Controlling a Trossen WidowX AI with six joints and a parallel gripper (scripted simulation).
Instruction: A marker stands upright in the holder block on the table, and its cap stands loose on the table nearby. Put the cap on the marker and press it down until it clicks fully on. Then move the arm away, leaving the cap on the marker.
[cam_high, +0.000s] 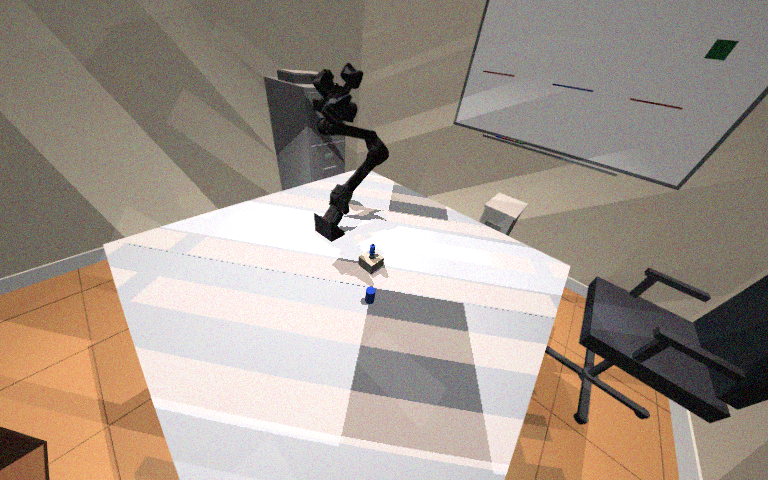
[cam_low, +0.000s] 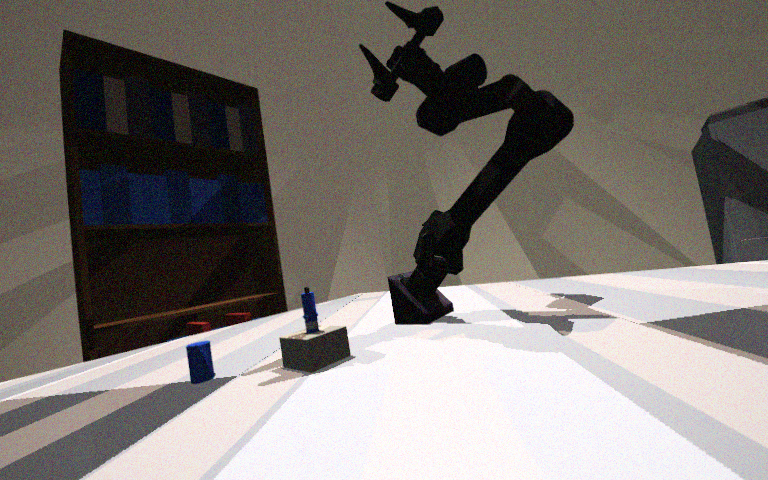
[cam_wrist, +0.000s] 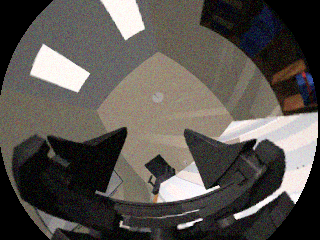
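Now: the blue cap 530 mm below my gripper tip, 290 mm ahead of it and 180 mm to the right of it. Also, from my gripper tip: holder block 530 mm below, 180 mm ahead, 60 mm to the right.
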